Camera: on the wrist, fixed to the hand. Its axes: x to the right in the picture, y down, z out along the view.
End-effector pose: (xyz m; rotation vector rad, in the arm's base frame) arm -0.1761 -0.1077 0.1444 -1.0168 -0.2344 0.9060
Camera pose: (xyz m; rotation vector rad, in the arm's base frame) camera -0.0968 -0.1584 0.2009 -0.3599 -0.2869 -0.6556
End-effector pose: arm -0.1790 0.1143 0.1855 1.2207 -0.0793 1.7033
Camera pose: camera -0.1369 0.1890 0.1169 0.6918 1.2620 0.5563
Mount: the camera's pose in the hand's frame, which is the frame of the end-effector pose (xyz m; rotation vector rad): -0.0007 -0.0997 -0.0460 0.4590 0.4833 -1.5242
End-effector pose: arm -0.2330 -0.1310 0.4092 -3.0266 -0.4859 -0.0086
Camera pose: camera -0.2645 -0.0403 0.4625 -1.4876 -2.0793 -0.5617
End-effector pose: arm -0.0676 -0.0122 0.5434 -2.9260 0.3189 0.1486
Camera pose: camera -0.0425 0.0741 0.6064 -1.9581 -1.5181 -0.7143
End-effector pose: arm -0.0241 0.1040 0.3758 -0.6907 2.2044 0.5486
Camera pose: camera 0.0143 0.0019 0.3886 -1.9819 1.4067 -0.9247
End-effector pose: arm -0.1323 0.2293 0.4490 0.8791 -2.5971 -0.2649
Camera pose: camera -0.0585 0.1489 0.4612 2.5069 -1.0873 0.1737
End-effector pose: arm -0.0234 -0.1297 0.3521 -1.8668 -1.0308 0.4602
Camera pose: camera -0.0391 -0.1331 0.4607 -0.3889 -1.4780 -0.5926
